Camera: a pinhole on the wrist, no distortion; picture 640 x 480 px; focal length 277.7 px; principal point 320.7 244.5 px. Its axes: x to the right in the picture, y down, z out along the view. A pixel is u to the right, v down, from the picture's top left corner.
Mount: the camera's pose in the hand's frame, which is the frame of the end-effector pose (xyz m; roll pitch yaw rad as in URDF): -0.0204 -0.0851 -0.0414 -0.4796 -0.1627 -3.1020
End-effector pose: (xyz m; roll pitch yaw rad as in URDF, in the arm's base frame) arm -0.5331 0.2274 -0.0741 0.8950 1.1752 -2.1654
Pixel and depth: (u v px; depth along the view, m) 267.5 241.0 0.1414
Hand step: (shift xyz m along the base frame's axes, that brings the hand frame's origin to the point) -0.0996 0.1265 -0.0522
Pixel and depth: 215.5 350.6 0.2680
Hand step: -0.1857 0.2352 -0.1669
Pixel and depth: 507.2 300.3 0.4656
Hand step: -0.3525 0.4383 0.2094
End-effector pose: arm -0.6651 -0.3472 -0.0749 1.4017 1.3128 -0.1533
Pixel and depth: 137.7 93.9 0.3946
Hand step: 0.0192 -0.3724 -0.2989
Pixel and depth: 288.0 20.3 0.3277
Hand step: 0.0266 -0.3625 -0.0624
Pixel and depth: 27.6 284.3 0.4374
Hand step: -0.1823 -0.2643 -0.5572
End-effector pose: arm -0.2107 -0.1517 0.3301 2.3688 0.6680 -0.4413
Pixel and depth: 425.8 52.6 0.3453
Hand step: -0.3358 -0.1152 -0.1869
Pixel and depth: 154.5 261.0 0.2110
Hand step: -0.0001 0.0580 -0.2539
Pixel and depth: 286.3 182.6 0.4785
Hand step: -0.2237 -0.0529 -0.4210
